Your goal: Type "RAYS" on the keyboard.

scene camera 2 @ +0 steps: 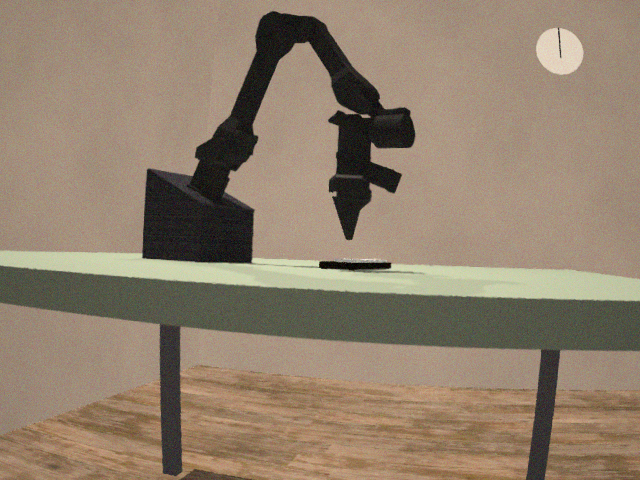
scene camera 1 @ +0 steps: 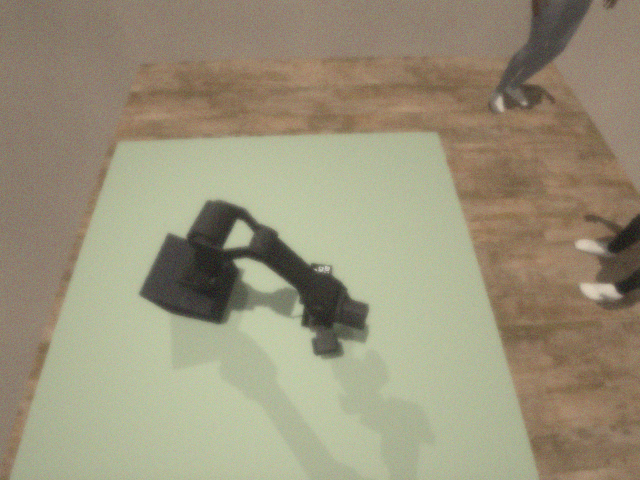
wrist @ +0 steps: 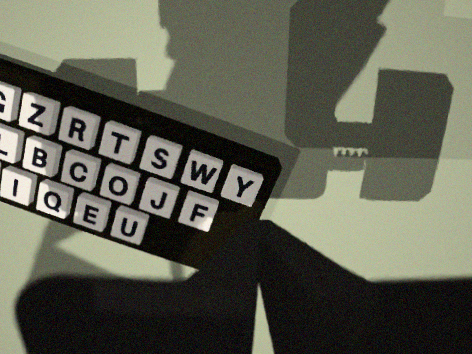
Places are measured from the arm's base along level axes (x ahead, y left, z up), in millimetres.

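Pixels of known places: gripper, fingertip midpoint: (scene camera 2: 348, 240) (wrist: 256, 232); arm's base, link origin: (scene camera 2: 204, 191) (scene camera 1: 192, 277).
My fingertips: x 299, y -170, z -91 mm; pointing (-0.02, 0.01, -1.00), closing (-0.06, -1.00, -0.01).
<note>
Ahead of a thing's pixels: the offset from my fingertips to its top centre.
The black keyboard {18 mm ahead, 89 mm left, 33 mm down} (scene camera 1: 321, 269) (scene camera 2: 355, 265) (wrist: 172, 232) lies flat on the green table top, with white letter keys. In the wrist view it runs from the left edge to the centre. The R key {31 mm ahead, 73 mm left, 33 mm down} (wrist: 78, 128), S key {17 mm ahead, 39 mm left, 33 mm down} (wrist: 161, 157) and Y key {3 mm ahead, 4 mm left, 33 mm down} (wrist: 242, 185) show in its top row; the A key does not show in that view. My gripper (scene camera 2: 349, 238) (wrist: 256, 232) is shut and empty, pointing down, a little above the keyboard and apart from it. In the wrist view its fingertips overlap the keyboard's lower right end, below Y and right of the F key {9 mm back, 24 mm left, 33 mm down} (wrist: 198, 213). The arm hides much of the keyboard in scene camera 1.
The green table top (scene camera 1: 289, 170) (scene camera 2: 465, 320) carries the arm's dark base (scene camera 1: 180, 279) (scene camera 2: 196, 232). Shadows of the arm fall across the table and around the keyboard. Legs of a person (scene camera 1: 547, 41) and white shoes (scene camera 1: 599, 291) show on the wooden floor beyond the table. A round clock (scene camera 2: 559, 51) hangs on the wall.
</note>
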